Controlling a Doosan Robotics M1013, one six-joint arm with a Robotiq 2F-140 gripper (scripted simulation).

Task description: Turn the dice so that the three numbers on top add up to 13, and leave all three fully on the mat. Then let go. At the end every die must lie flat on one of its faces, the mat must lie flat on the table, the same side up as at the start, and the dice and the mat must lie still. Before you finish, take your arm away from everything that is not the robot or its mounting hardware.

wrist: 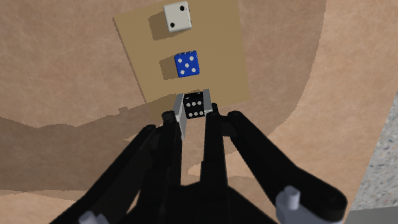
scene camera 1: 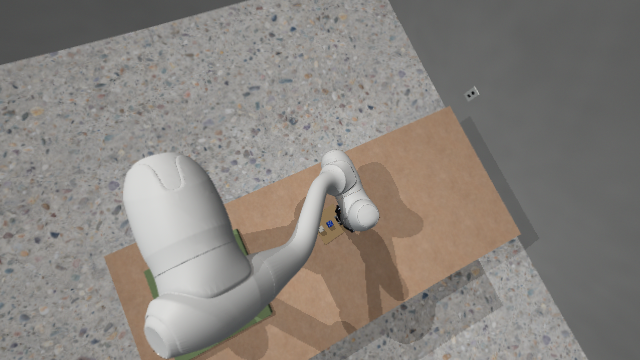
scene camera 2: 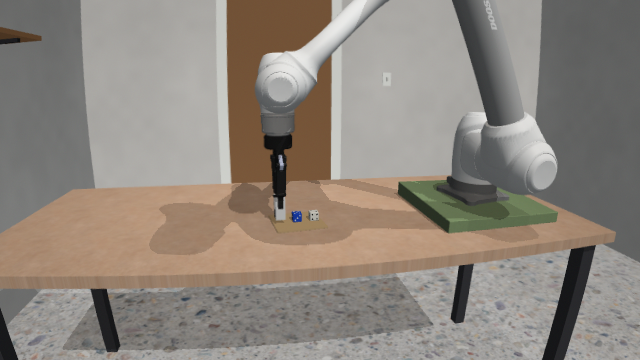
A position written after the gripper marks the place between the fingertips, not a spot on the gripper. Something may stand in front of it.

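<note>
The gripper [scene camera 2: 279, 217] is there to be seen, and the wrist view shows the gripper [wrist: 195, 101] too. There's also a tan mat [wrist: 217, 39].
</note>
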